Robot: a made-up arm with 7 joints.
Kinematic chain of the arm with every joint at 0, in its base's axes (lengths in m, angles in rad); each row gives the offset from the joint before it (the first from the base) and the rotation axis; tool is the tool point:
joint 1: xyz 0 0 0.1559 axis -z
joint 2: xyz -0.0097 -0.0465 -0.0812 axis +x
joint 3: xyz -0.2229 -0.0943 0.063 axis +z
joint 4: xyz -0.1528 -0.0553 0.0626 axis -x
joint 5: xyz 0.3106 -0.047 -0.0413 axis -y
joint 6: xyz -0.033 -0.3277 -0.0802 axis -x
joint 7: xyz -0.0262 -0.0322 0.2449 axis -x
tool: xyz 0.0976 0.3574 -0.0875
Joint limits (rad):
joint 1: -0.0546..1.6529
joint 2: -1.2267..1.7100
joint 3: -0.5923..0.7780
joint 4: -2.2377..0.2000
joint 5: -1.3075..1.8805
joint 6: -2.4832..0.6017
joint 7: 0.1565..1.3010
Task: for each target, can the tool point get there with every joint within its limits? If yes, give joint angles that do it. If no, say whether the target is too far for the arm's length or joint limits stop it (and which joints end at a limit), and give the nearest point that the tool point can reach.
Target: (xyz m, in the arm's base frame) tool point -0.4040 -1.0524 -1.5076
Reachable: no: too far | nearest point -0.3049 -0.5253 -0.6685 | short by 0.996 m
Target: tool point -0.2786 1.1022 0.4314
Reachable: no: joint limits stop it (at a limit: joint 1, joint 3, joint 7) | nearest point -0.3631 0.6317 0.4820 | short by 0.481 m
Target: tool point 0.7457 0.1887 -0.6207
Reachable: no: joint limits stop it (at a limit: joint 1, joint 2, joint 6, joint 7) | nearest point 0.4745 0.2063 -0.4582 | short by 0.317 m
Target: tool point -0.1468 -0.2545 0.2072
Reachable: yes | joints 0.7060 -0.8973 0.2830 -1.0662 -0.3496 -1.3435 0.6499
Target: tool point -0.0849 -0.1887 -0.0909
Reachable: yes | joints 0.7985 1.1923 0.6207 -0.3583 0.1694 -0.9124 0.6190
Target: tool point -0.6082 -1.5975 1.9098
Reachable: no: too far | nearest point -0.3548 -0.6180 0.7422 | short by 1.545 m
